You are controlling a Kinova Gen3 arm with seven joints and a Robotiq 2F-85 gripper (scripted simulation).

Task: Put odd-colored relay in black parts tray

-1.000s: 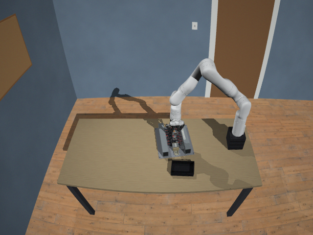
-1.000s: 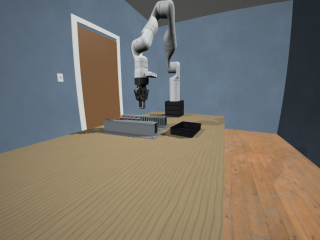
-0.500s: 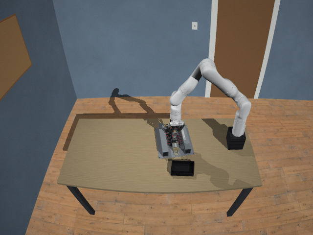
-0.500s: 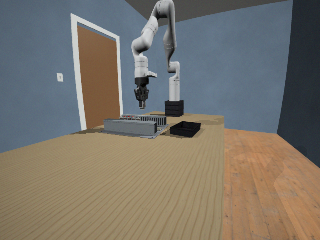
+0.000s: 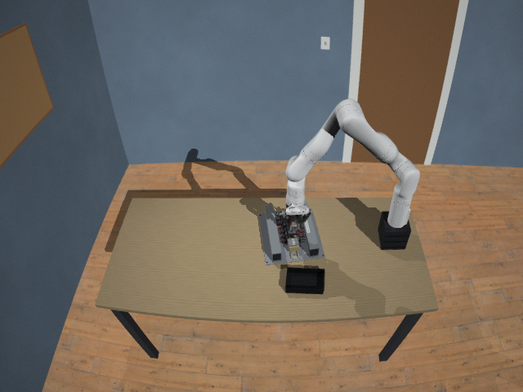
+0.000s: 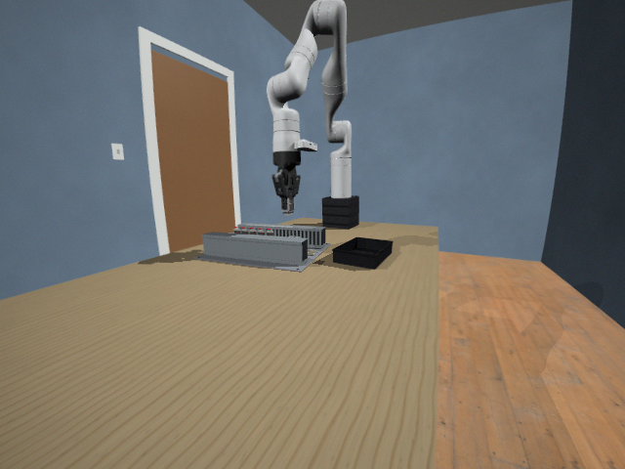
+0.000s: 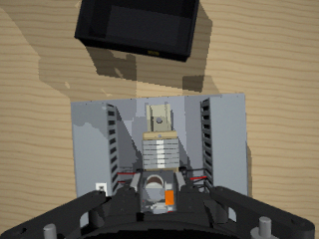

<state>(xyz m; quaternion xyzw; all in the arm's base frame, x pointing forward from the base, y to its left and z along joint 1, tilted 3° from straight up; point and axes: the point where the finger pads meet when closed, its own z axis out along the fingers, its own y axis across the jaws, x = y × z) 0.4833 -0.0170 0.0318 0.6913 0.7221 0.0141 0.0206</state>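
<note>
The black parts tray lies 3 cm behind my hand, 21 cm to the left of it and 12 cm below it. The rest, counted from my hand: grey panel (1 cm ahead, 7 cm to the right, 14 cm below); clear relay (1 cm below).
</note>
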